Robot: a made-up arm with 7 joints. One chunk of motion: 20 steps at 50 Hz.
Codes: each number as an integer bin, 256 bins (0 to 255) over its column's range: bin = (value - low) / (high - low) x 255, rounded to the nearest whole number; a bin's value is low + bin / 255 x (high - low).
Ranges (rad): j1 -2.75..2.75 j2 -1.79..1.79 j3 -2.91..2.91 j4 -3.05..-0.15 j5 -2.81..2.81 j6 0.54..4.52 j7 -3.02..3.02
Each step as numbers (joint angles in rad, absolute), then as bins.
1 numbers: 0.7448 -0.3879 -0.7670 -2.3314 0.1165 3.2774 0.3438
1 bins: 162 100 94 63 133 175 142
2 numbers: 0.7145 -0.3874 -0.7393 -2.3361 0.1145 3.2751 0.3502
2 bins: 161 100 95 63 133 175 142
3 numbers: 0.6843 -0.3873 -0.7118 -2.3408 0.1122 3.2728 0.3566
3 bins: 159 100 96 62 133 175 143
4 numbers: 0.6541 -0.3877 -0.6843 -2.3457 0.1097 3.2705 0.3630
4 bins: 158 100 98 62 132 175 143
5 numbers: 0.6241 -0.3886 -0.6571 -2.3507 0.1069 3.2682 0.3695
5 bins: 156 100 99 61 132 175 143
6 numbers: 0.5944 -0.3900 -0.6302 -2.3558 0.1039 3.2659 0.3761
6 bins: 155 100 100 61 132 175 143
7 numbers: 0.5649 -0.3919 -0.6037 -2.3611 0.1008 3.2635 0.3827
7 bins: 154 100 101 61 132 174 144
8 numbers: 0.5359 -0.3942 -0.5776 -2.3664 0.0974 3.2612 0.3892
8 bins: 152 99 102 60 132 174 144
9 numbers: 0.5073 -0.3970 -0.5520 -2.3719 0.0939 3.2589 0.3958
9 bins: 151 99 103 60 132 174 144
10 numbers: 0.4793 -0.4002 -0.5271 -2.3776 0.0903 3.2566 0.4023
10 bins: 150 99 104 59 132 174 144
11 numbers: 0.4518 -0.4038 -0.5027 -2.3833 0.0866 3.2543 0.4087
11 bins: 148 99 105 59 131 174 145
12 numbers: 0.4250 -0.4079 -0.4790 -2.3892 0.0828 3.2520 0.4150
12 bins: 147 98 107 58 131 174 145
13 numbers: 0.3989 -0.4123 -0.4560 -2.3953 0.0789 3.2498 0.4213
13 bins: 146 98 108 58 131 174 145
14 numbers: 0.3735 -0.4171 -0.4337 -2.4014 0.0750 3.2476 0.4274
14 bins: 145 98 108 57 131 173 146
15 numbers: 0.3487 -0.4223 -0.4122 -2.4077 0.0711 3.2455 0.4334
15 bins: 144 97 109 56 131 173 146
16 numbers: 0.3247 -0.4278 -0.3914 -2.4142 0.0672 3.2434 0.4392
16 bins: 143 97 110 56 131 173 146
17 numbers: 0.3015 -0.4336 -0.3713 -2.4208 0.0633 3.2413 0.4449
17 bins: 141 97 111 55 130 173 146
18 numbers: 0.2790 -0.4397 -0.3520 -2.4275 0.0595 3.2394 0.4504
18 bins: 140 96 112 55 130 173 147
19 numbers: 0.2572 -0.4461 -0.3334 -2.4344 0.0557 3.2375 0.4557
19 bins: 139 96 113 54 130 173 147
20 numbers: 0.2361 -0.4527 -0.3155 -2.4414 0.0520 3.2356 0.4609
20 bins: 138 95 114 54 130 173 147
